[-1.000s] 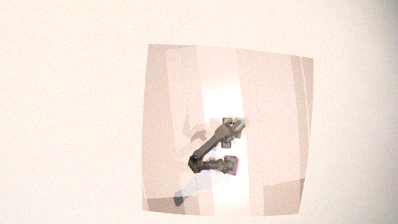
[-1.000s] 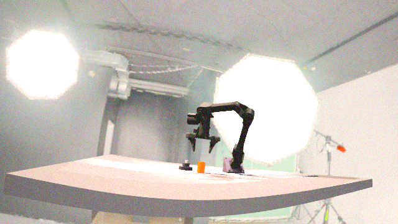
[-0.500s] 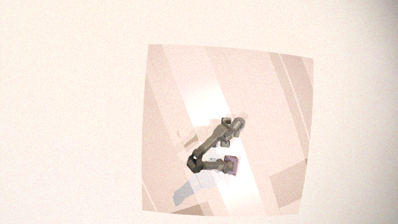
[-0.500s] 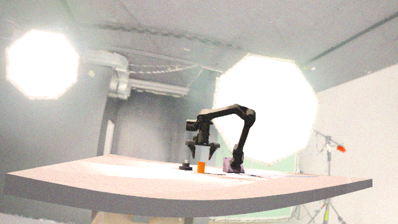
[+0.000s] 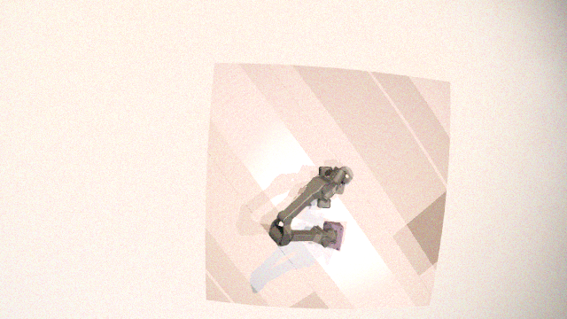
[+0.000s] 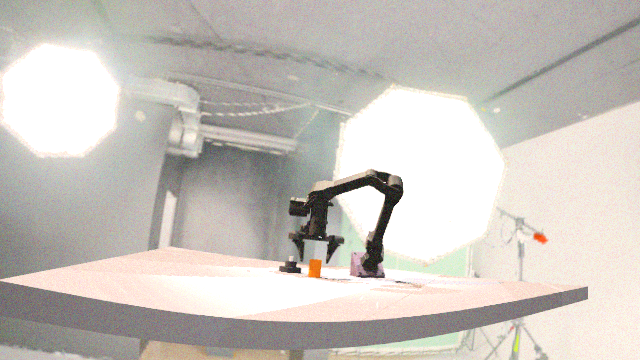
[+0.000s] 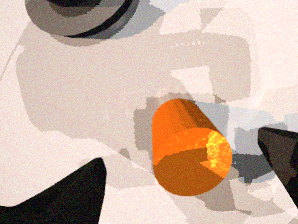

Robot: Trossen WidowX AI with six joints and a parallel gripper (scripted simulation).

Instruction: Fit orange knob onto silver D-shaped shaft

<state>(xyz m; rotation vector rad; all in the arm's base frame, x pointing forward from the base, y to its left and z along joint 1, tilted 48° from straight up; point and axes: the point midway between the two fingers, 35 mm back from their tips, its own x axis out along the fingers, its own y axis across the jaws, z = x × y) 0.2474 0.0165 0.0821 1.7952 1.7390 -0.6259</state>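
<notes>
Now: the orange knob 10 mm below my gripper tip. The rest, counted from my gripper tip: dark round pedestal: 110 mm to the right, 50 mm ahead, 20 mm below.
</notes>
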